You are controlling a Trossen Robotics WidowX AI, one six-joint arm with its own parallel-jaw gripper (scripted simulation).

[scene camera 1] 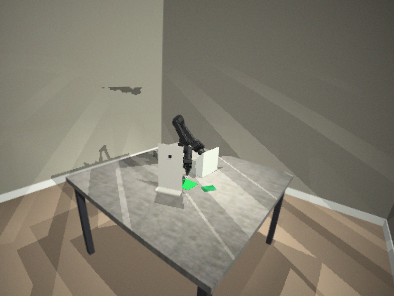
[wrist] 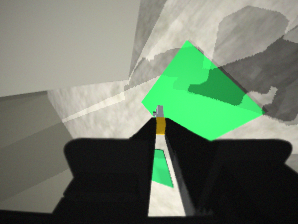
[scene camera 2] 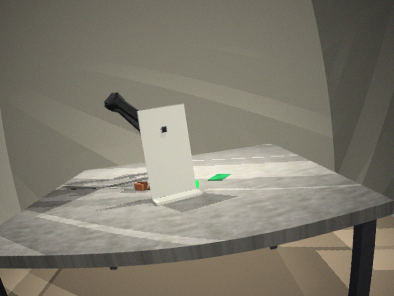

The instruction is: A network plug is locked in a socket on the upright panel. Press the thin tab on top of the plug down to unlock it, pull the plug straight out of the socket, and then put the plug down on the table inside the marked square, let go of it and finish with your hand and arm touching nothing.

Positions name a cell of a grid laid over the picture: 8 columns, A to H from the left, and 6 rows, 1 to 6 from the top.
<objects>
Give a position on a green marked square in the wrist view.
At F3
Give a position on an upright white panel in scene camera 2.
At D3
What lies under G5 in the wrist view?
The gripper.
</objects>
